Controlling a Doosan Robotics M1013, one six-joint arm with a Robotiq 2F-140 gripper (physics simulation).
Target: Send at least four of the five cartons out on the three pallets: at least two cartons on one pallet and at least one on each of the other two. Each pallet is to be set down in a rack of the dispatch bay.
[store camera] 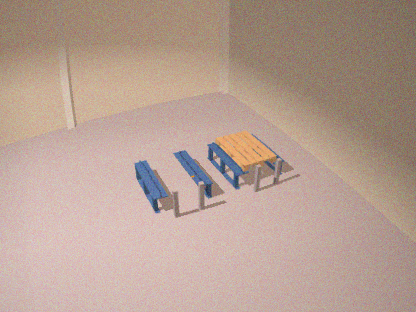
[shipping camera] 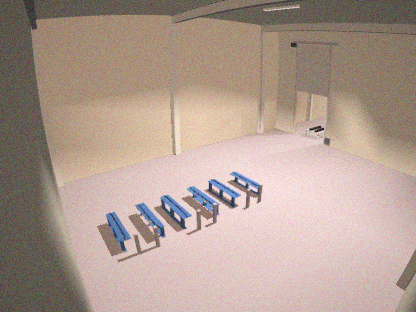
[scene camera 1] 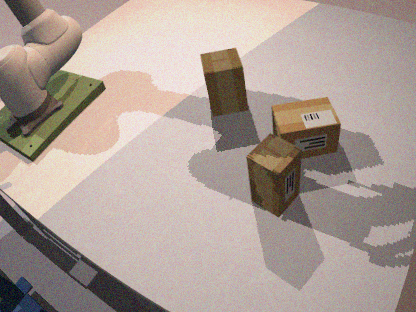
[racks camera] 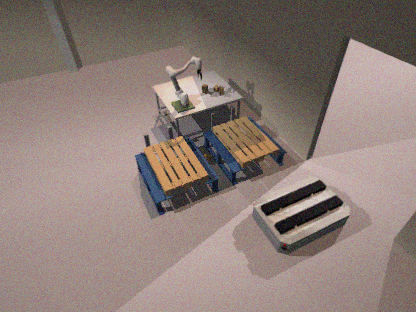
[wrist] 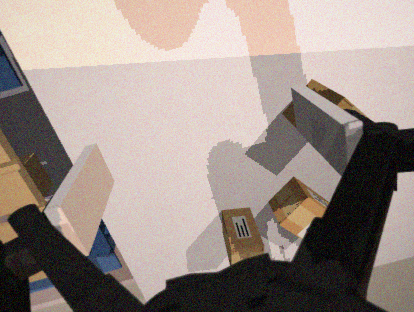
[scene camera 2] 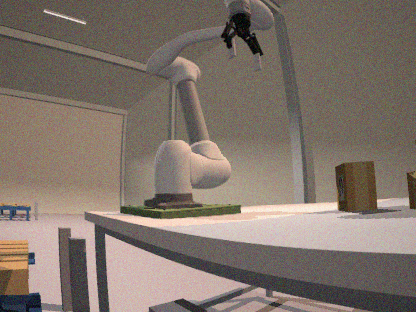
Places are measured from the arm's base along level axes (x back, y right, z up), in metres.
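Pixels of known places: gripper, fingertip midpoint: (racks camera: pixel 199 78) (wrist: pixel 198 136) (scene camera 2: pixel 245 63); arm's base, origin of the base link: (scene camera 1: pixel 35 112) (racks camera: pixel 184 104) (scene camera 2: pixel 173 207).
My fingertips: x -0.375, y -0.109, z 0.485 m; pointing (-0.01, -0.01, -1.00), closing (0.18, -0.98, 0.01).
Ahead of a thing's pixels: the offset from my fingertips to its top centre. "*": to the spot under its first point.
Three brown cartons stand on the table: a tall one {dx -0.185, dy -0.304, dz -0.363 m} (scene camera 1: pixel 225 82) at the back, a wide labelled one {dx -0.463, dy -0.289, dz -0.416 m} (scene camera 1: pixel 307 127) (wrist: pixel 300 207), and an upright one {dx -0.498, dy -0.104, dz -0.362 m} (scene camera 1: pixel 275 175) (wrist: pixel 242 235) close to it. My gripper (scene camera 2: pixel 245 61) (racks camera: pixel 200 76) (wrist: pixel 198 136) is open and empty, high above the table. One pallet (racks camera: pixel 197 162) and a second pallet (racks camera: pixel 262 135) lie in the two racks by the table; no carton shows on their tops. The third pallet (store camera: pixel 245 148) lies in a store rack. The dispatch racks (shipping camera: pixel 118 230) (shipping camera: pixel 175 210) (shipping camera: pixel 223 189) hold no pallets.
A white vehicle (racks camera: pixel 315 234) with two black strips stands on the floor near the racks, its top bare, and shows beyond the doorway in the shipping view. A brown shape {* dx -0.446, dy +0.571, dz -0.869 m} (wrist: pixel 37 172) lies beside a pallet; I cannot tell what it is. Grey posts (store camera: pixel 257 177) stand at the racks.
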